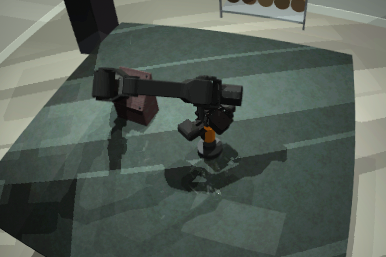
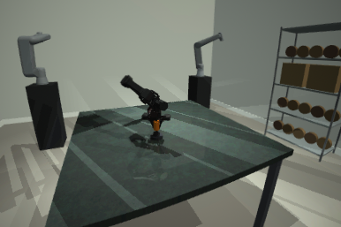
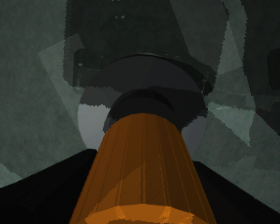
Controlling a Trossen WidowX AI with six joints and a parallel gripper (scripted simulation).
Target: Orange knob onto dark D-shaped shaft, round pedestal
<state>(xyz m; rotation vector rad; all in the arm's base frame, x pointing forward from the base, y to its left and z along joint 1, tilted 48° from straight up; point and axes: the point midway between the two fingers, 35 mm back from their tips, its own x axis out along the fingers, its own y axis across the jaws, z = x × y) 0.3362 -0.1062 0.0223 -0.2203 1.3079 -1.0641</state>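
Now: gripper tip 20 mm below the orange knob. From my gripper tip the other things lie so: round pedestal (40 mm below).
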